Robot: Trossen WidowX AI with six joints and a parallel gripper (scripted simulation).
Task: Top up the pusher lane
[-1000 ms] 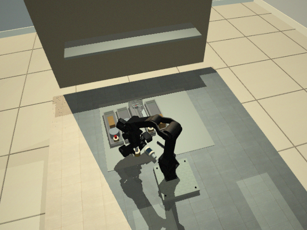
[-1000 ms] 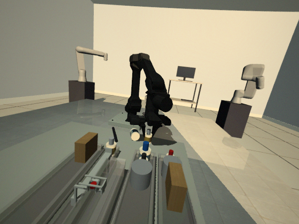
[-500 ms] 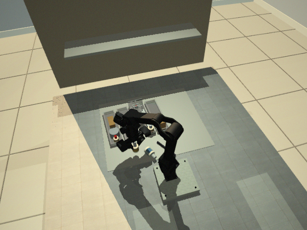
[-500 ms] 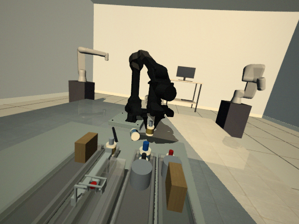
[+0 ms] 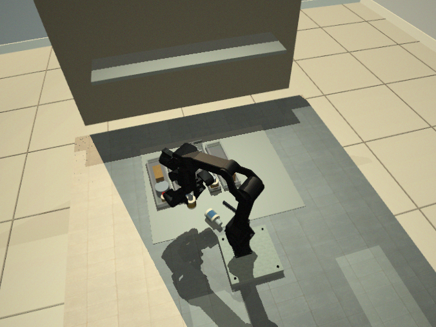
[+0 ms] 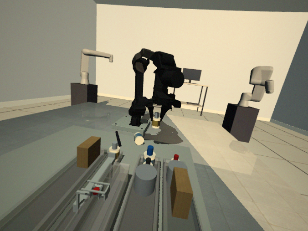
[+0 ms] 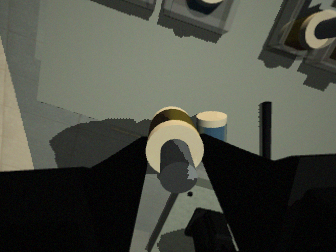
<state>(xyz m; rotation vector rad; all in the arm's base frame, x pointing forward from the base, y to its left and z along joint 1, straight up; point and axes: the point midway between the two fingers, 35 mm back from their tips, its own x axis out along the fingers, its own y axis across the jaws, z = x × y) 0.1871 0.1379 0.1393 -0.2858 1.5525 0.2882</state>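
Now: gripper tip 10 mm past the black stick, 170 mm to the left of it and 120 mm above it. The rest, counted from my gripper tip: red puck 310 mm ahead, 80 mm to the right, 60 mm below.
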